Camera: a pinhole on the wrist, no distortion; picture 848 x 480 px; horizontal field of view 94.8 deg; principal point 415.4 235.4 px. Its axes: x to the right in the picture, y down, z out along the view. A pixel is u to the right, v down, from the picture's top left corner.
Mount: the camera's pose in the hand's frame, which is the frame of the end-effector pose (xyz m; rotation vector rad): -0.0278 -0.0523 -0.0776 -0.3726 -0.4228 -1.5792
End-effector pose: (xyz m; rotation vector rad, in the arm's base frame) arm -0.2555 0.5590 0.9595 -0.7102 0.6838 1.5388
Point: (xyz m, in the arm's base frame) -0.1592 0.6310 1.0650
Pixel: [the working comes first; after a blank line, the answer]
In the camera's frame: 0.1363 -0.0045 0.1484

774 223
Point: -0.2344 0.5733 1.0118
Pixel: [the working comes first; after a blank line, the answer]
In the camera's frame: 0.0313 -0.0010 0.1209

516 232
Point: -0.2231 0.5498 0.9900
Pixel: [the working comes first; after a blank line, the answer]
In the camera's frame: 0.0241 -0.0007 0.0877

523 232
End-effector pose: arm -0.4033 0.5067 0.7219 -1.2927 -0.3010 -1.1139
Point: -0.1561 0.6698 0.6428
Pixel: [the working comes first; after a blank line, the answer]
In the camera's frame: -0.1007 0.0135 0.3850

313 249
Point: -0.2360 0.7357 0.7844
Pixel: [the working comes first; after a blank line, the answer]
In the camera's frame: 0.0693 0.0544 0.3709

488 293
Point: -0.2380 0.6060 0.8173
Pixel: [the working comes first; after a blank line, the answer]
In the camera's frame: 0.0200 0.1360 0.2770

444 427
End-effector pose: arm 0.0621 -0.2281 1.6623 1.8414 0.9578 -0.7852
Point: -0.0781 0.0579 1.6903
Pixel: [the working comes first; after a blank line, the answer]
In the camera's frame: 0.0400 0.0162 -0.2229

behind the camera
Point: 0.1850 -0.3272 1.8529
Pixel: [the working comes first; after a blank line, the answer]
In the camera's frame: -0.1926 -0.1012 0.1967

33 35
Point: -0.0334 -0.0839 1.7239
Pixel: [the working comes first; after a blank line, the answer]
In the camera's frame: 0.0115 -0.0290 -0.0802

behind the camera
